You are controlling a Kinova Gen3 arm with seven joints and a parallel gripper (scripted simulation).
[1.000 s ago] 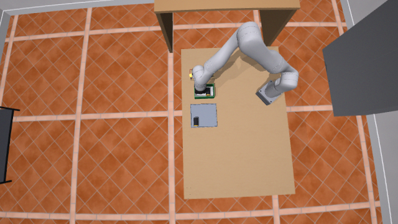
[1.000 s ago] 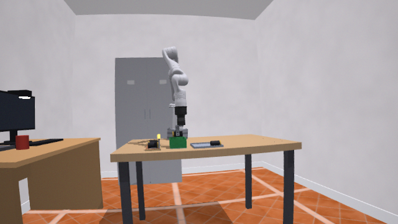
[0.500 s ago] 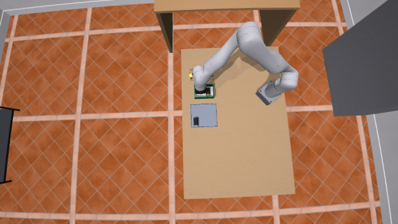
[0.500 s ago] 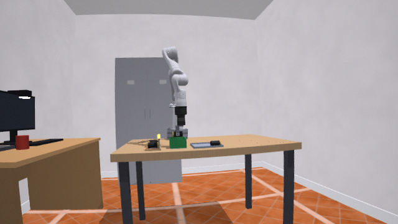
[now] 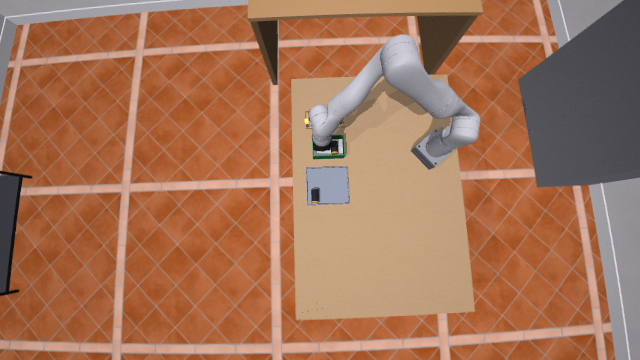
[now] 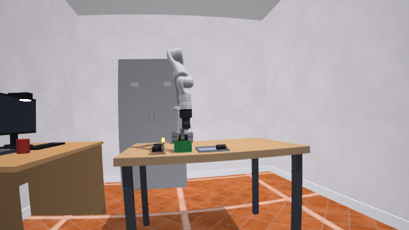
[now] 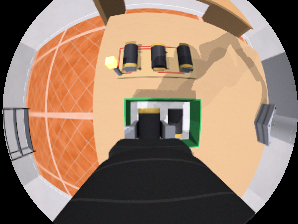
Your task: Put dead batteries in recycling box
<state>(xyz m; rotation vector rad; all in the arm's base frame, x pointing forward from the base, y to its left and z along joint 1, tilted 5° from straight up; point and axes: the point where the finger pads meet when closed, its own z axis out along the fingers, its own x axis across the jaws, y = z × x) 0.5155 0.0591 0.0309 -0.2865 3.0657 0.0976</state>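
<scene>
The green recycling box is 30 mm behind my hand, 10 mm to the right of it and 80 mm below it. From my hand the other things lie so: grey tray (50 mm behind, 180 mm to the left, 90 mm below).
</scene>
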